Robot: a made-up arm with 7 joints. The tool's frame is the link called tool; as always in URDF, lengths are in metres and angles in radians. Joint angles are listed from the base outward. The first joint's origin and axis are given. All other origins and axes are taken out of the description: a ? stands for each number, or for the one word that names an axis. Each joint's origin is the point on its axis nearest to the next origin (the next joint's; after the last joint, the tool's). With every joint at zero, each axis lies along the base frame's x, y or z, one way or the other. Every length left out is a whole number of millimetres.
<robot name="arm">
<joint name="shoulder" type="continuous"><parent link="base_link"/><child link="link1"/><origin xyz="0 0 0.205"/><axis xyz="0 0 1"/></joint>
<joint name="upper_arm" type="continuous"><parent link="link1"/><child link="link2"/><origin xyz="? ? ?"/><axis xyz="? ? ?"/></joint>
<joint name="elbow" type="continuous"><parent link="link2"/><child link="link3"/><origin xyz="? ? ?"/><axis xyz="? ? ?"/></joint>
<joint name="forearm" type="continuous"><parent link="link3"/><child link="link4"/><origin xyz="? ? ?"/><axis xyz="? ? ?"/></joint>
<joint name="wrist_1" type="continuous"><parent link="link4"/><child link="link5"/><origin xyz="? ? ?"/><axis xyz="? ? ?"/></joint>
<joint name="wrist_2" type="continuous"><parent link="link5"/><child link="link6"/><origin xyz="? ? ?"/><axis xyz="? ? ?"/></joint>
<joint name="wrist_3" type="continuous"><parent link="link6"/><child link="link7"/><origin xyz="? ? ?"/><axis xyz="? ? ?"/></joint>
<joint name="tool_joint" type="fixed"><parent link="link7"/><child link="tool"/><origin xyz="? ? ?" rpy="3.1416 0 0"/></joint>
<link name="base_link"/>
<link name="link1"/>
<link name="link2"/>
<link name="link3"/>
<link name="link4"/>
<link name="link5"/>
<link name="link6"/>
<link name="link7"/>
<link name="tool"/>
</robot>
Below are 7 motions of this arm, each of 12 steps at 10 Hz.
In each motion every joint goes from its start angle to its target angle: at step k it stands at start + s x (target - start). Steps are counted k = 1, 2, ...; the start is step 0. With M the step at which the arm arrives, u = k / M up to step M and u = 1 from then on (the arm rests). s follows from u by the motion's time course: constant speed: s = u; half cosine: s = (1 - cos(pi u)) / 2; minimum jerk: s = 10 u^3 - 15 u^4 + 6 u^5.
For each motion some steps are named. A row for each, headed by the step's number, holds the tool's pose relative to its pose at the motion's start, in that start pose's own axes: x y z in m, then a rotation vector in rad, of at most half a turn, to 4 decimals.
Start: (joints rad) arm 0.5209 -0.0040 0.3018 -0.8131 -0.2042 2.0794 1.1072
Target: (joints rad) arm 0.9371 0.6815 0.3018 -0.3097 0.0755 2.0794 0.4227
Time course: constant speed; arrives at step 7
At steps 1, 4, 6, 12:
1: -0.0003 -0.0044 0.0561 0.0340 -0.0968 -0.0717
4: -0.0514 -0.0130 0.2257 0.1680 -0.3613 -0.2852
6: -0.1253 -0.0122 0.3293 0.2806 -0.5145 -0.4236
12: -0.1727 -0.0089 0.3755 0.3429 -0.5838 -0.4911

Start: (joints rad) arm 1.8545 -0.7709 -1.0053 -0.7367 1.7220 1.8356 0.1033
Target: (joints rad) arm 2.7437 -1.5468 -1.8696 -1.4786 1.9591 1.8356 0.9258
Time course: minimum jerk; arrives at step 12
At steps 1, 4, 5, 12:
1: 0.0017 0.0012 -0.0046 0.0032 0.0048 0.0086
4: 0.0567 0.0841 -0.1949 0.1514 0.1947 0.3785
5: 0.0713 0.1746 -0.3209 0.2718 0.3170 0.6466
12: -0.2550 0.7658 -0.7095 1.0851 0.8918 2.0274

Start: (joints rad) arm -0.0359 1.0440 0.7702 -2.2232 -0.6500 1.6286 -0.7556
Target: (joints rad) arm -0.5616 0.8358 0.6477 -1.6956 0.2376 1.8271 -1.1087
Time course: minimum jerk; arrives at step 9
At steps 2, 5, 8, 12:
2: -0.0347 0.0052 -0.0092 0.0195 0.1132 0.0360
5: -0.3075 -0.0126 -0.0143 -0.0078 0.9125 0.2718
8: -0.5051 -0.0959 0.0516 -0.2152 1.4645 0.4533
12: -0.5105 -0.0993 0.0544 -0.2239 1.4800 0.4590

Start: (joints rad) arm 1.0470 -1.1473 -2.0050 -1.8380 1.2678 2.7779 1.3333
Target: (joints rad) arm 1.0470 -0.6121 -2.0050 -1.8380 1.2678 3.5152 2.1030
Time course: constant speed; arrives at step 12
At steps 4, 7, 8, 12:
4: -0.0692 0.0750 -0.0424 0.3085 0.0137 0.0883
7: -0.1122 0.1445 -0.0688 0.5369 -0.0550 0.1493
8: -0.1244 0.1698 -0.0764 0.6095 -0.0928 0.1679
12: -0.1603 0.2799 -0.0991 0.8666 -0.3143 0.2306

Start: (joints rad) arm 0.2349 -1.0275 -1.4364 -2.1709 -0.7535 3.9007 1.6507
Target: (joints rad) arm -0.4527 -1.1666 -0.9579 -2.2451 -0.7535 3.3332 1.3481
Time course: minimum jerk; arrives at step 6
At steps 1, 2, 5, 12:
1: -0.0014 -0.0083 -0.0068 -0.0027 0.0065 -0.0178
2: -0.0122 -0.0483 -0.0411 -0.0177 0.0382 -0.1092
5: -0.1376 -0.1864 -0.1950 -0.1320 0.1965 -0.5733
12: -0.1466 -0.1908 -0.2016 -0.1402 0.2056 -0.5974

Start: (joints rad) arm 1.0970 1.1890 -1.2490 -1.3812 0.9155 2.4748 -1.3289
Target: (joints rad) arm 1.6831 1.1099 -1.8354 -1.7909 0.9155 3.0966 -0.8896
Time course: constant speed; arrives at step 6
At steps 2, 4, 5, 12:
2: 0.0043 -0.0303 -0.1335 -0.3258 0.0584 0.1396
4: -0.0169 -0.0722 -0.2672 -0.6309 0.1879 0.3078
5: -0.0378 -0.0967 -0.3307 -0.7711 0.2740 0.4020
12: -0.0654 -0.1230 -0.3901 -0.9012 0.3714 0.5025

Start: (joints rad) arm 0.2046 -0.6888 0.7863 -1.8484 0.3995 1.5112 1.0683
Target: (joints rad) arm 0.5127 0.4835 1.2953 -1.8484 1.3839 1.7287 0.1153
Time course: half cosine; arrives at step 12
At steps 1, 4, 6, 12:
1: 0.0055 -0.0046 0.0024 0.0020 -0.0316 -0.0287
4: 0.0675 -0.0676 0.0466 0.0713 -0.4728 -0.3856
6: 0.1063 -0.1311 0.1117 0.2288 -0.9609 -0.6701
12: 0.1047 -0.2275 0.2664 0.7404 -1.9075 -0.7505

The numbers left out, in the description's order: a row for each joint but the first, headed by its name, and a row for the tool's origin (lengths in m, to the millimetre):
upper_arm: xyz 0 0 0, axis 0 1 0
elbow: xyz 0 0 0.501, axis 0 0 1
forearm: xyz 0.066 0 0, axis 0 -1 0
wrist_1: xyz -0.067 0 0.313, axis 0 0 1
wrist_2: xyz 0 0 0, axis 0 -1 0
wrist_3: xyz 0.098 0 0, axis 0 0 -1
tool: xyz 0 0 0

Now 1 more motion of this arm.
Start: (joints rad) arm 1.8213 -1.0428 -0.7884 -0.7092 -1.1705 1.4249 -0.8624
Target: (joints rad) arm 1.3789 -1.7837 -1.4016 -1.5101 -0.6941 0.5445 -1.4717
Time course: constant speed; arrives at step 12
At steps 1, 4, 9, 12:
1: -0.0423 0.0125 0.0344 0.1074 -0.0760 -0.0269
4: -0.1850 0.0205 0.1413 0.4902 -0.2231 -0.1018
9: -0.4250 -0.0815 0.3101 1.2377 -0.1322 -0.2525
12: -0.5303 -0.2021 0.3912 1.6692 0.1412 -0.3982

